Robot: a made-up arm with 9 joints.
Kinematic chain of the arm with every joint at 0, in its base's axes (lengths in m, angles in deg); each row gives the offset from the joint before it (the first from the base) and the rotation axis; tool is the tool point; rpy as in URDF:
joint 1: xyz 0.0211 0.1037 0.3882 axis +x
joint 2: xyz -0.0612 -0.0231 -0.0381 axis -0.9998 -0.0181 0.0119
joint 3: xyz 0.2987 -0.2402 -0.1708 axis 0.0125 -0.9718 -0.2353
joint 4: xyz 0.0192 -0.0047 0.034 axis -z
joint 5: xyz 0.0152 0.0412 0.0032 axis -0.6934 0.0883 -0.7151
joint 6: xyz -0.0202 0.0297 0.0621 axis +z
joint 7: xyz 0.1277 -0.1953 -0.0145 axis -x
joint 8: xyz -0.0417 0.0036 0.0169 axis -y
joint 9: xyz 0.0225 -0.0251 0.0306 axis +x
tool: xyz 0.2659 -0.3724 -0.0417 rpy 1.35 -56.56 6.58
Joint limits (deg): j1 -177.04..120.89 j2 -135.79..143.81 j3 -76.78..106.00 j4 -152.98..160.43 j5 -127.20..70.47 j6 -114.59..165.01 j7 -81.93..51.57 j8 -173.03..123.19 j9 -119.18..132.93
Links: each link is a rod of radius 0.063 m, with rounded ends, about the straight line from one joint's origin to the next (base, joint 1, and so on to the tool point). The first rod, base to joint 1, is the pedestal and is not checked.
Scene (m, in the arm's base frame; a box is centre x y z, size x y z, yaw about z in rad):
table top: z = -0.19
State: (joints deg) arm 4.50 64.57 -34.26 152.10 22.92 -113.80 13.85 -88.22 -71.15
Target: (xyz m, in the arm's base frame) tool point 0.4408 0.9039 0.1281
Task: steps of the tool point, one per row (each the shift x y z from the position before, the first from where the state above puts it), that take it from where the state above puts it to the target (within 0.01 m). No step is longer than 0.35 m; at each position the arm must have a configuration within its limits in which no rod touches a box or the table.
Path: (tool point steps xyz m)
1: -0.0500 0.3109 -0.0637
2: -0.0333 0.2398 0.1510
3: -0.0273 0.0404 0.2327
4: 0.0132 0.1479 -0.1006
5: -0.0276 0.1592 -0.0647
6: -0.0487 0.1523 -0.0200
7: -0.0474 0.1318 0.0272

